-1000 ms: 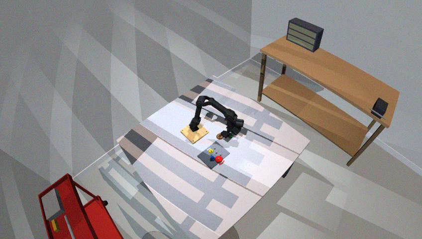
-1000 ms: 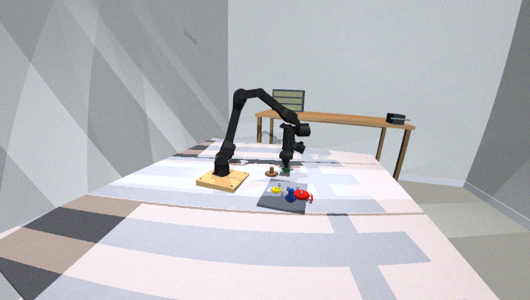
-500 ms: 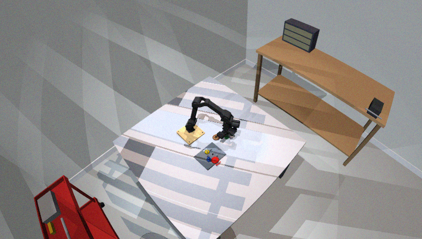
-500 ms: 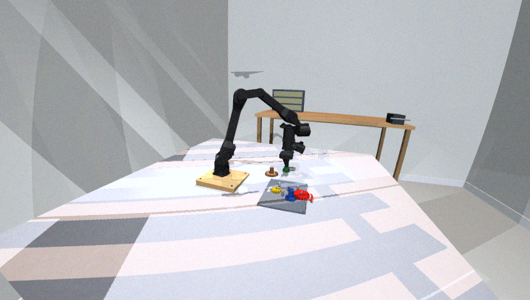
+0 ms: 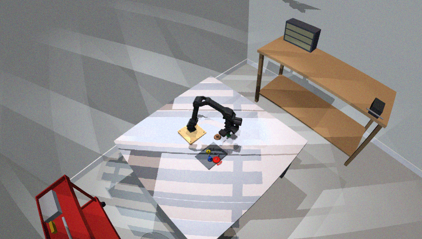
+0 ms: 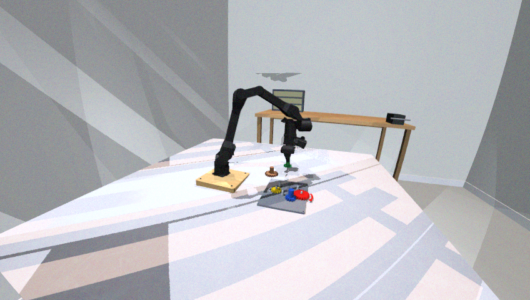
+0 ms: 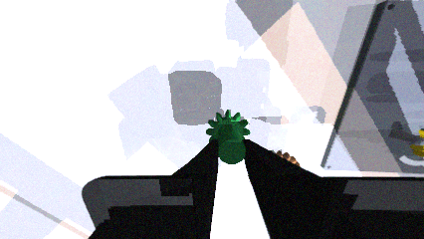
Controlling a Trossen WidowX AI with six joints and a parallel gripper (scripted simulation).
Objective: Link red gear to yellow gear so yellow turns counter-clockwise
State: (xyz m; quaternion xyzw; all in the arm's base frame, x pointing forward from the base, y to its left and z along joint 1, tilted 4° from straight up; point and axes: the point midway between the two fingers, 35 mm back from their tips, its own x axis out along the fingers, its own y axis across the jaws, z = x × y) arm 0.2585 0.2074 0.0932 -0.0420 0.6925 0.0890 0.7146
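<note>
The blue gear is 9 cm ahead of my gripper tip, 25 cm to the right of it and 3 cm below it. From my gripper tip the other things lie so: yellow gear 2 cm ahead, 22 cm to the right, 4 cm below; brown gear 6 cm behind, 8 cm to the right, 4 cm below; green gear 1 cm below.
</note>
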